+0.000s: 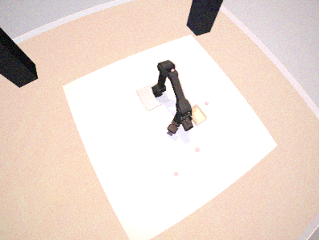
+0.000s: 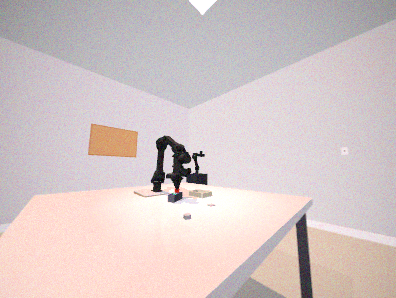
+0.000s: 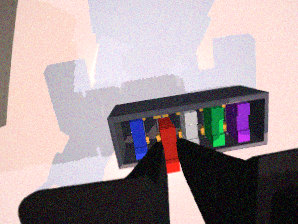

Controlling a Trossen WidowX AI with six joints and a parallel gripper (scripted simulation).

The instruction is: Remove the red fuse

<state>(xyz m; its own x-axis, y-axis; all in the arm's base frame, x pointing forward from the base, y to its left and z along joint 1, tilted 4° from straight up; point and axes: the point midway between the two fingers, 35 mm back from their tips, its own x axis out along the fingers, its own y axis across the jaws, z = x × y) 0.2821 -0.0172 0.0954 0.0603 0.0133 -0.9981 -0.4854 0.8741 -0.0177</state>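
The blue fuse lies 30 mm below my gripper tip, 20 mm to the left of it and 10 mm behind it. From my gripper tip the other things lie so: red fuse (10 mm below); green fuse (30 mm to the right, 30 mm below, 20 mm ahead); white fuse (30 mm below, 20 mm to the right, 10 mm ahead).
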